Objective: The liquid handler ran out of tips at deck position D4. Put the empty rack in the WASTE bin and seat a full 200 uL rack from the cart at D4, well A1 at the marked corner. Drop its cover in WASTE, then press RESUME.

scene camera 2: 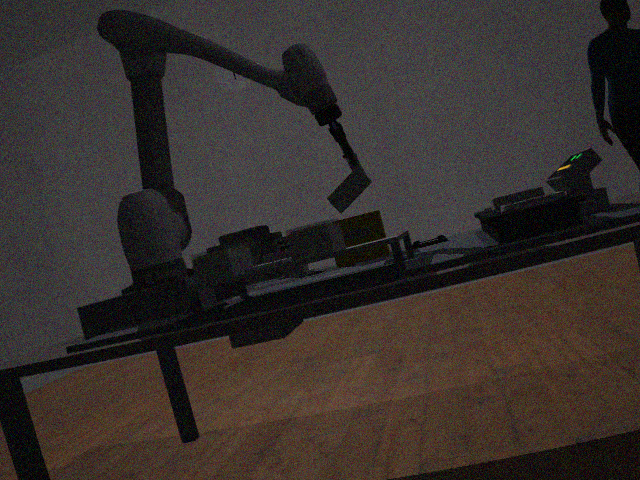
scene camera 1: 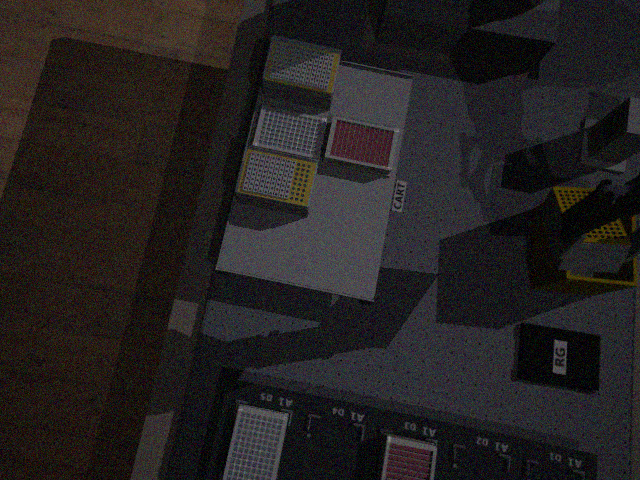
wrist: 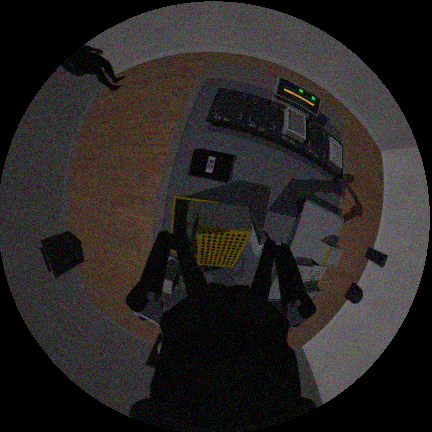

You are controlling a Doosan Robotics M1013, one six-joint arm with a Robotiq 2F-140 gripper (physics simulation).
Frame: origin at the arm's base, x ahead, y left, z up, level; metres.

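Seen in the pictures: gripper, fingertip midpoint: (scene camera 2: 361,178) (scene camera 1: 590,251) (wrist: 223,219); arm's base, link origin: (scene camera 2: 162,283).
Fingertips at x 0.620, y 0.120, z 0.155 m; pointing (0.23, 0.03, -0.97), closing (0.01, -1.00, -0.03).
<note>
Offsets run from my fingertips to a thing's middle. "*": to the spot under its first point.
My gripper (scene camera 2: 355,164) (wrist: 223,219) is shut on the empty yellow rack @[dy +0.002, dx -0.043, dz -0.024 m] (scene camera 1: 607,230) (scene camera 2: 349,191) (wrist: 222,247), whose open holes show. The rack is tilted, in the air above the yellow WASTE bin @[dy +0.076, dx -0.054, dz -0.170 m] (scene camera 1: 602,281) (scene camera 2: 361,229) (wrist: 175,220), partly overlapping it in the wrist view. Position D4 (scene camera 1: 330,444) has bare corner marks and no rack. On the cart @[dy -0.408, dx -0.161, dz -0.204 m] (scene camera 1: 310,248) (wrist: 312,225), a yellow rack @[dy -0.455, dx -0.330, dz -0.119 m] (scene camera 1: 302,64) full of tips seems to have a clear cover; another yellow rack @[dy -0.482, dx -0.116, dz -0.119 m] (scene camera 1: 276,178) has its right columns empty. The panel @[* dy -0.326, dx +0.496, dz -0.113 m] (scene camera 2: 573,162) (wrist: 299,95) is lit; its RESUME button cannot be made out.
A pale rack @[dy -0.469, dx -0.223, dz -0.170 m] (scene camera 1: 290,131) and a red rack @[dy -0.335, dx -0.206, dz -0.162 m] (scene camera 1: 361,144) also stand on the cart. A pale rack @[dy -0.479, dx +0.335, dz -0.174 m] (scene camera 1: 255,444) is at D5 and a red rack @[* dy -0.227, dx +0.334, dz -0.166 m] (scene camera 1: 408,459) at D3, flanking D4. A black RG box @[dy +0.062, dx +0.147, dz -0.230 m] (scene camera 1: 535,351) (wrist: 200,162) stands near the bin. A person (scene camera 2: 617,56) stands beyond the table.
</note>
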